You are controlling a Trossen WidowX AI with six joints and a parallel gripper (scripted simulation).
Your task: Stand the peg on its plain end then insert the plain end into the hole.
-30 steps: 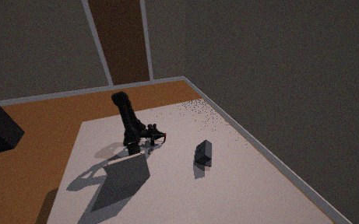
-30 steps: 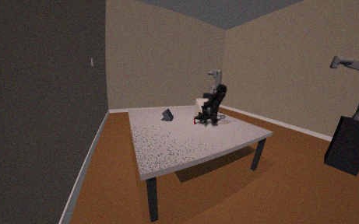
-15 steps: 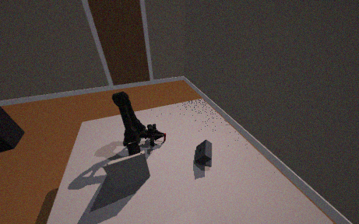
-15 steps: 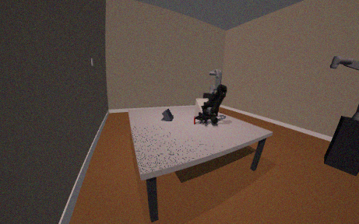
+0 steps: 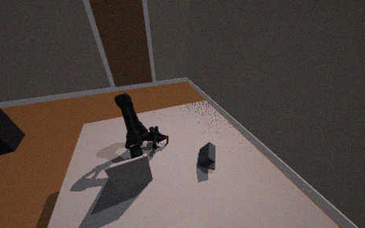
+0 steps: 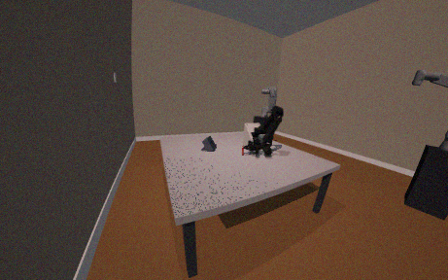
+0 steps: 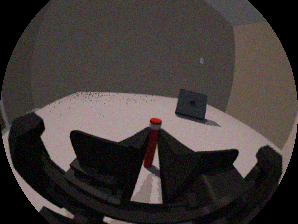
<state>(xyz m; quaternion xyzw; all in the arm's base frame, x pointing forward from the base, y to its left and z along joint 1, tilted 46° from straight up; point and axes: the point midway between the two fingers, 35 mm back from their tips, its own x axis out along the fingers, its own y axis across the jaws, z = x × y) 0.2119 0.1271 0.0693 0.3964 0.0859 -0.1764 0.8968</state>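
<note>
Right now the red peg is 1 cm below my gripper tip. Round my gripper tip: sloped panel (18 cm ahead, 26 cm to the right, 2 cm below).
</note>
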